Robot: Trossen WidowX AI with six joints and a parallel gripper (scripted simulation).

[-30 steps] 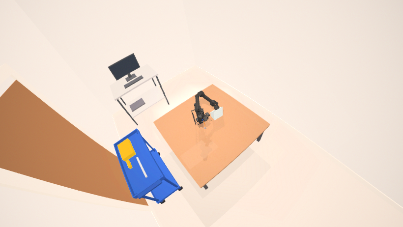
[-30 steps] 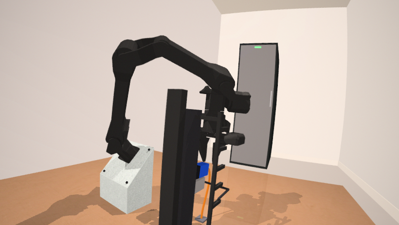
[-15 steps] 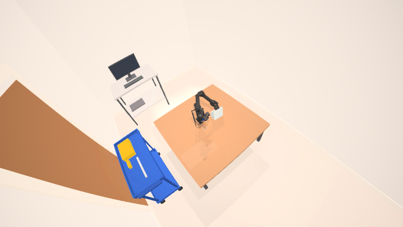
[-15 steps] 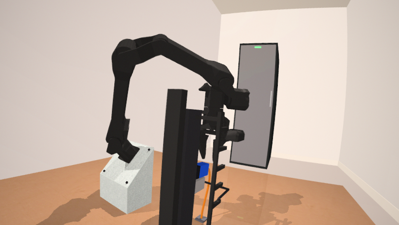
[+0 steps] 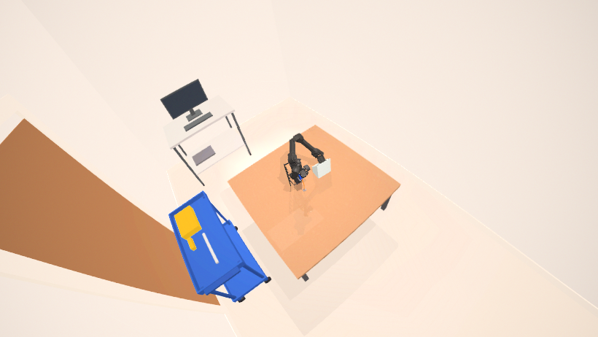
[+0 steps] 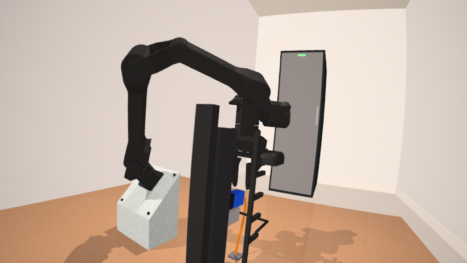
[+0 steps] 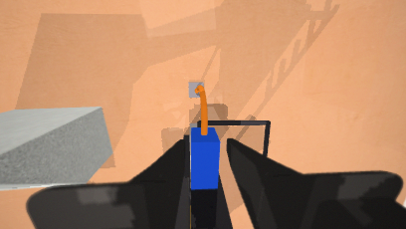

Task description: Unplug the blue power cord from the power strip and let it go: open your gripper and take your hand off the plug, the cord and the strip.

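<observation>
The blue plug is 4 cm to the right of my gripper tip and 1 cm below it. Round my gripper tip: black post 15 cm to the right, 1 cm below.
</observation>
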